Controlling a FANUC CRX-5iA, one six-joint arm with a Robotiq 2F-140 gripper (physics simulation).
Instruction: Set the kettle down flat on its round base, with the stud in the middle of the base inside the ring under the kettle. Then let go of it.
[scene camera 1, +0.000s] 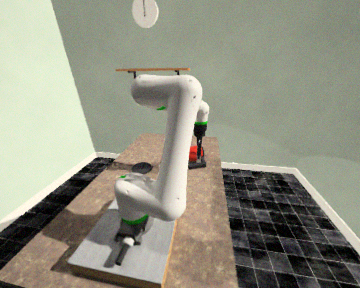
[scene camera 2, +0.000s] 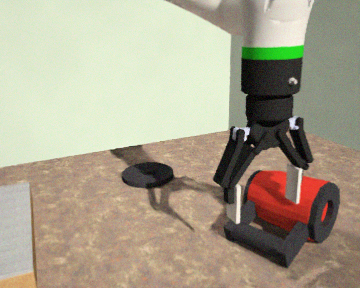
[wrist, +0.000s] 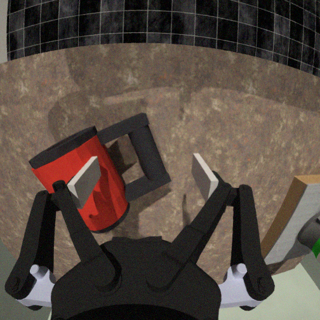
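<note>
The red kettle (scene camera 1: 193, 154) (scene camera 2: 275, 192) (wrist: 109, 202) lies on its side on the table, its dark angular handle (scene camera 2: 260, 242) (wrist: 150, 152) low beside it. In scene camera 2 a dark ring-shaped end (scene camera 2: 319, 220) faces right. The round black base (scene camera 1: 142, 167) (scene camera 2: 148, 176) lies flat, apart from the kettle; shadow makes its stud hard to see. My gripper (scene camera 2: 266, 202) (wrist: 145, 164) points down, open and empty, low at the kettle. In the wrist view one pad overlaps the red body and the other is beyond the handle; contact cannot be told.
A grey board with wooden edges (scene camera 1: 95, 255) (scene camera 2: 15, 230) (wrist: 285, 220) lies on the table (scene camera 1: 205, 240) (scene camera 2: 100, 240) (wrist: 225, 125) under the arm's mount. A wooden shelf (scene camera 1: 152, 69) and a round clock (scene camera 1: 145, 12) are on the wall.
</note>
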